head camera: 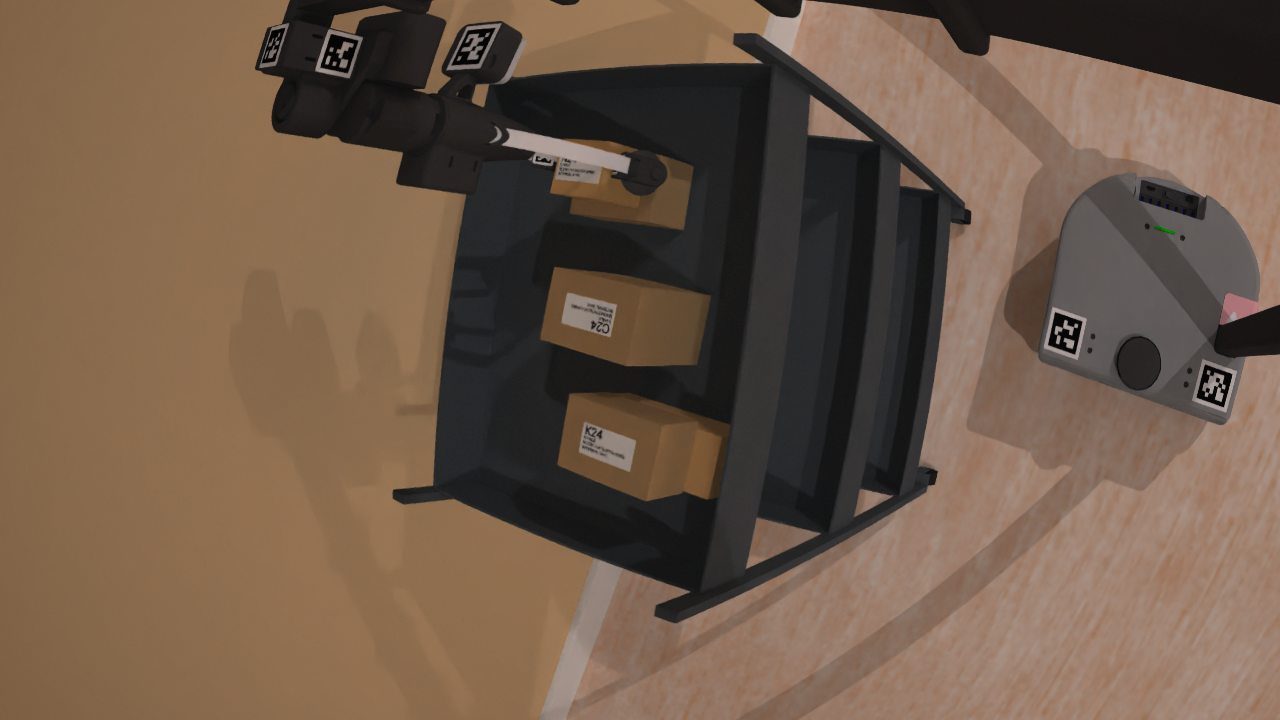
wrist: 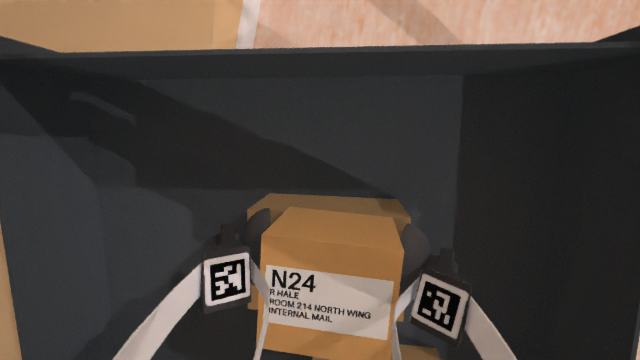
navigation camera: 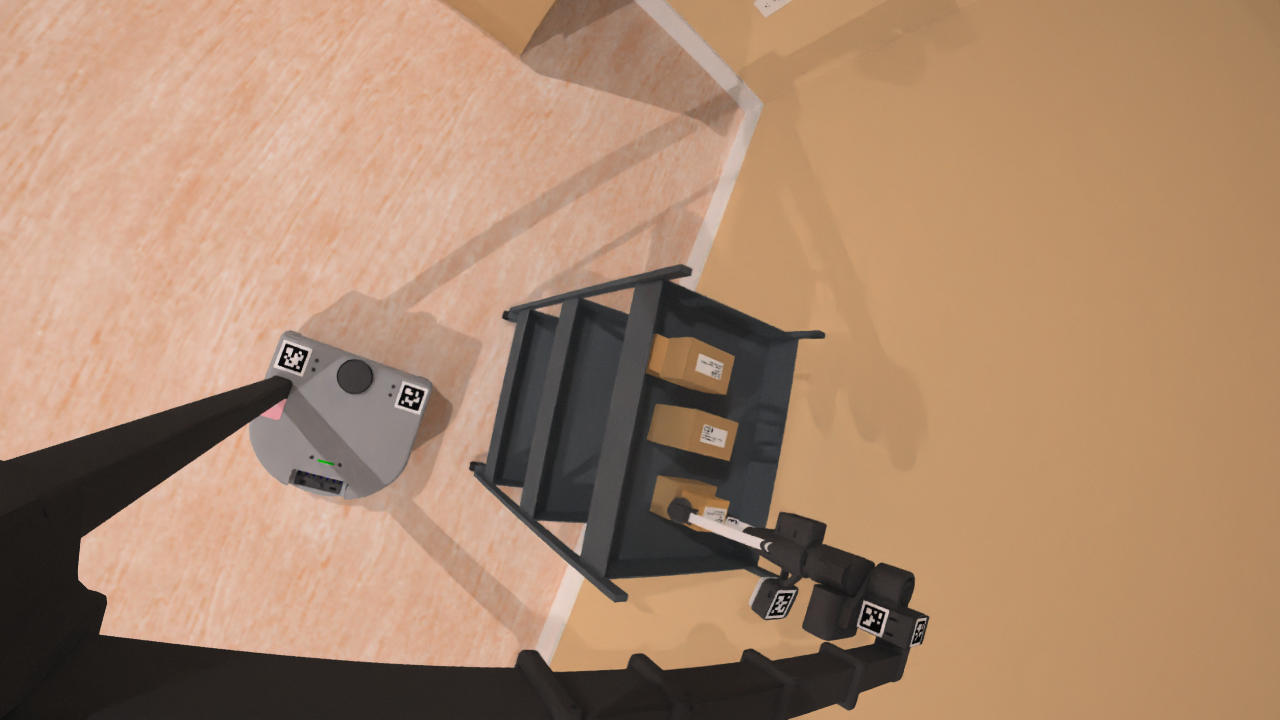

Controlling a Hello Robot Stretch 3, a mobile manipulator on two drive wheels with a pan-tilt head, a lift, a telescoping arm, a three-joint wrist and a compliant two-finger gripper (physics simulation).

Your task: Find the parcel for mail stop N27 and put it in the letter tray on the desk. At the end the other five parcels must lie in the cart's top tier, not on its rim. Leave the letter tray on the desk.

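Frame: origin at the robot's base, x ahead, y left, z up, level; millimetres.
Seen in the pictures: gripper, fingertip midpoint: [head camera: 622, 171] [wrist: 336, 242] [navigation camera: 688, 510]; robot's base at its link origin: [head camera: 1136, 361] [navigation camera: 354, 374].
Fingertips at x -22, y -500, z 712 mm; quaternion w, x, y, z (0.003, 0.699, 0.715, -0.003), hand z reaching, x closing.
Note:
Pixels of each thing's middle, then the offset from my fingertips to it.
- N24 parcel at the middle of its body: [wrist: 331, 275] [head camera: 599, 172] [navigation camera: 702, 511] dy -1, dx +6, dz +28 mm
- C24 parcel at the middle of its body: [head camera: 608, 315] [navigation camera: 702, 433] dy +42, dx +120, dz +26 mm
- K24 parcel at the middle of its body: [head camera: 626, 444] [navigation camera: 698, 366] dy +89, dx +212, dz +28 mm
My gripper [head camera: 640, 173] [navigation camera: 682, 512] [wrist: 336, 242] is shut on the N24 parcel [head camera: 577, 170] [navigation camera: 707, 503] [wrist: 331, 250], inside the outline of the cart's top tier [head camera: 756, 313] [navigation camera: 626, 429] [wrist: 320, 62]. Another parcel [head camera: 666, 213] [navigation camera: 669, 494] [wrist: 345, 201] lies partly hidden behind and below it, its label covered; whether they touch is unclear. The C24 parcel [head camera: 626, 317] [navigation camera: 693, 432] lies mid-tier. The K24 parcel [head camera: 626, 447] [navigation camera: 702, 365] lies toward the far end, partly hiding another parcel [head camera: 708, 461] [navigation camera: 660, 355]. No N27 label, desk or letter tray shows.
The cart stands beside a tan wall [head camera: 134, 537] [navigation camera: 1074, 358]. My grey base [head camera: 1154, 277] [navigation camera: 344, 429] is on the cart's other side. My arm [navigation camera: 402, 689] crosses the bottom of the navigation view. A tan block [navigation camera: 501, 22] stands near the wall corner.

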